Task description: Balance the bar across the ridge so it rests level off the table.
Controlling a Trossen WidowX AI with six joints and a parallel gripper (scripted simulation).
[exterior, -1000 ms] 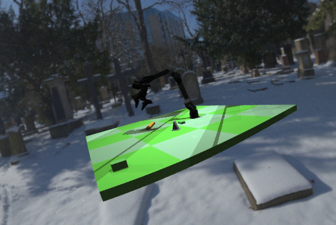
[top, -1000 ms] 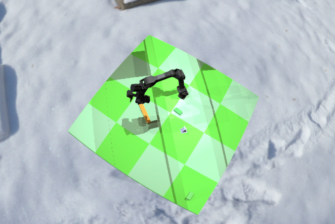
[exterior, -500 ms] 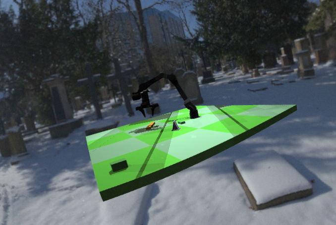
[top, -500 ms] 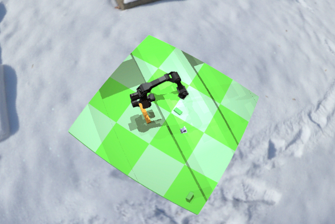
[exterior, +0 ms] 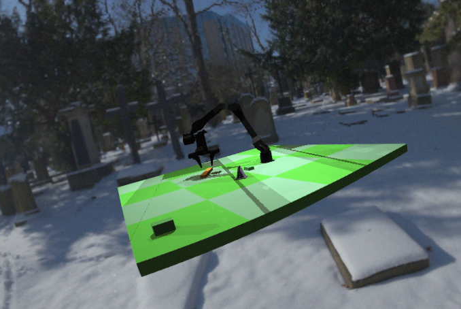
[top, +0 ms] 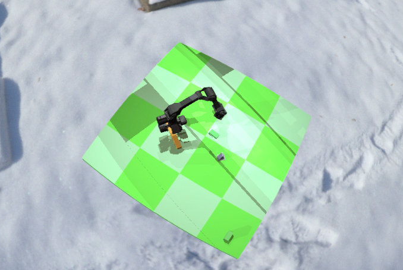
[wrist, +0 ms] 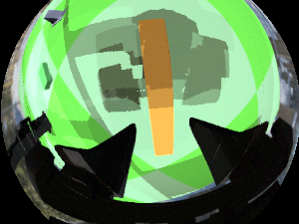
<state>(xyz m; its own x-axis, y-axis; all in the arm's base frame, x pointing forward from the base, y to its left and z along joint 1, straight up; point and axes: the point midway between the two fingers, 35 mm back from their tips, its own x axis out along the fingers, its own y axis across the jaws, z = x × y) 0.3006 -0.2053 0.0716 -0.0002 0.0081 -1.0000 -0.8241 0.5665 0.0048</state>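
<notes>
My gripper tip is now 2 cm short of the orange bar, 2 cm to the right of it and 3 cm above it.
</notes>
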